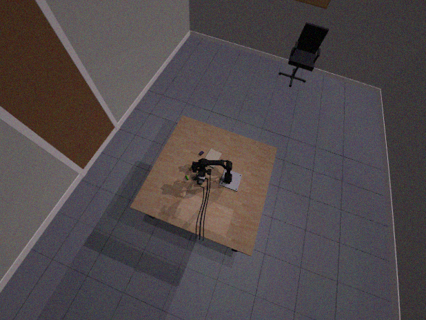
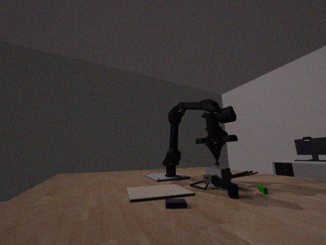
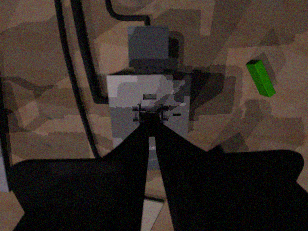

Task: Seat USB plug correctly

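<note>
The dark USB plug is 2 cm below my gripper tip. From my gripper tip the other things lie so: dark blue block (15 cm ahead, 6 cm to the right, 10 cm below); then green block (14 cm ahead, 9 cm to the left, 11 cm below); then USB socket (5 cm below).
</note>
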